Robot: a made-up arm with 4 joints.
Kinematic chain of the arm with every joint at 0, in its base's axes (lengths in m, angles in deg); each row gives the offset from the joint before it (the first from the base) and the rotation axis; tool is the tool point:
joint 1: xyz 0 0 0.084 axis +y
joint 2: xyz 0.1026 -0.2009 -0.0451 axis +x
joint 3: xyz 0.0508 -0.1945 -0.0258 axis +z
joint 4: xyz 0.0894 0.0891 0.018 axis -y
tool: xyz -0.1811 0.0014 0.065
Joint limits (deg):
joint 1: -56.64..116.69
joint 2: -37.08..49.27
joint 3: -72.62..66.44
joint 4: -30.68..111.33
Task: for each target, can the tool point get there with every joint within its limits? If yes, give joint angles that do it. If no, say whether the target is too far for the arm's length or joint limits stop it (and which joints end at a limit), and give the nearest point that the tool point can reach.
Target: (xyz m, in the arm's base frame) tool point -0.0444 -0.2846 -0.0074
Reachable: yes | joints 68.75 28.67 -10.11 13.13
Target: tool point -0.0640 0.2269 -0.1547
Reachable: no: joint limits stop it (at a limit: joint 2, joint 4) | nearest point -0.0693 -0.0908 -0.1746 | short by 0.318 m
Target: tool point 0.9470 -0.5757 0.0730
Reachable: no: too far | nearest point 0.4268 -0.3564 0.0790 | short by 0.565 m
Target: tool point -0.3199 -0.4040 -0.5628
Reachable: no: too far | nearest point -0.1954 -0.3182 -0.3110 | short by 0.294 m
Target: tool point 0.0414 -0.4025 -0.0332
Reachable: yes | joints -9.56 30.63 50.68 6.53
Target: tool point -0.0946 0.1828 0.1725
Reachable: no: joint limits stop it (at a limit: joint 1, joint 2, joint 3, joint 4) | nearest point -0.2540 -0.0959 0.0905 | short by 0.331 m
